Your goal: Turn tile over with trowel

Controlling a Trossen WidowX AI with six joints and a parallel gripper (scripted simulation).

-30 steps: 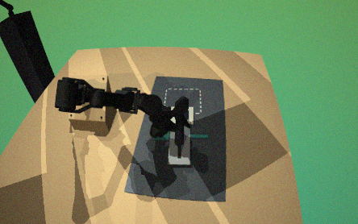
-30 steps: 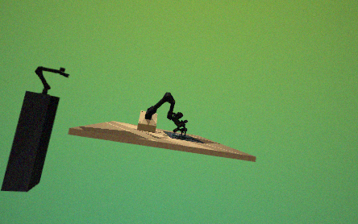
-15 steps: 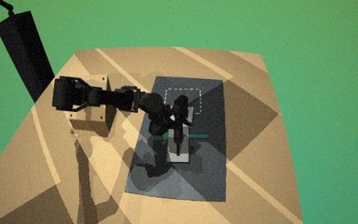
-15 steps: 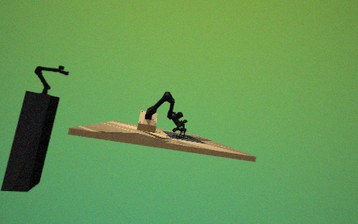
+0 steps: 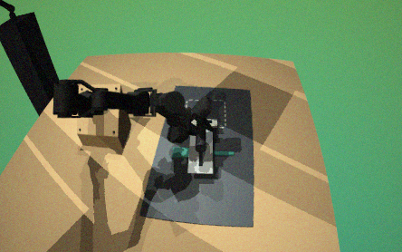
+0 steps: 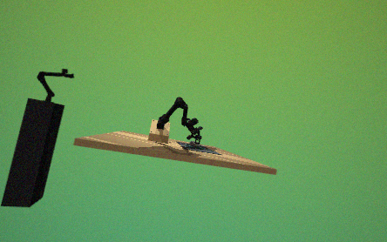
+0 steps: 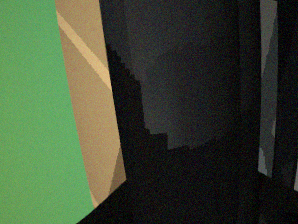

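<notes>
Now: gripper tip 4 cm past the teal trowel, 1 cm to the left of it and 8 cm above it. Round my gripper tip: cream tile (2 cm behind, 11 cm to the left, 6 cm below); dark grey mat (1 cm behind, 4 cm to the left, 11 cm below).
</notes>
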